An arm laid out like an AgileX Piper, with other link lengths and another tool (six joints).
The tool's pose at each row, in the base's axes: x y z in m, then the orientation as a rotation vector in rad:
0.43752 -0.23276 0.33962 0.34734 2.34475 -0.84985
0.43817 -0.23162 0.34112 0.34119 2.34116 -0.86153
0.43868 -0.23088 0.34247 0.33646 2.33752 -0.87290
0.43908 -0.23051 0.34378 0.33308 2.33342 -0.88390
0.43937 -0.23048 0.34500 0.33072 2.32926 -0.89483
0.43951 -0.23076 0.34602 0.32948 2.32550 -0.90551
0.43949 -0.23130 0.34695 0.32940 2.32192 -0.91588
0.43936 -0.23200 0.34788 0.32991 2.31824 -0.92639
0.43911 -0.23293 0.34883 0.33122 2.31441 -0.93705
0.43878 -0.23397 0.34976 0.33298 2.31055 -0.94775
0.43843 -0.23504 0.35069 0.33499 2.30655 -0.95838
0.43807 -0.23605 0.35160 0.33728 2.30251 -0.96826
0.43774 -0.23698 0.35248 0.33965 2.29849 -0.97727
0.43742 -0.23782 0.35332 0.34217 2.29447 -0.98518
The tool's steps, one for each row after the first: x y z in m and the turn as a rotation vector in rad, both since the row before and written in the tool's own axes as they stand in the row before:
-0.00141 0.00041 -0.00135 0.00725 -0.00364 -0.00642
-0.00122 0.00011 -0.00106 0.00740 -0.00319 -0.00542
-0.00112 -0.00021 -0.00084 0.00755 -0.00315 -0.00431
-0.00099 -0.00048 -0.00060 0.00776 -0.00282 -0.00363
-0.00075 -0.00068 -0.00034 0.00780 -0.00207 -0.00300
-0.00057 -0.00089 -0.00018 0.00784 -0.00152 -0.00224
-0.00048 -0.00106 -0.00011 0.00811 -0.00134 -0.00190
-0.00040 -0.00129 -0.00001 0.00844 -0.00113 -0.00141
-0.00033 -0.00140 0.00005 0.00858 -0.00095 -0.00115
-0.00031 -0.00143 0.00008 0.00862 -0.00095 -0.00093
-0.00029 -0.00138 0.00006 0.00818 -0.00098 -0.00050
-0.00029 -0.00129 0.00004 0.00759 -0.00105 -0.00017
-0.00027 -0.00120 0.00001 0.00687 -0.00116 0.00029

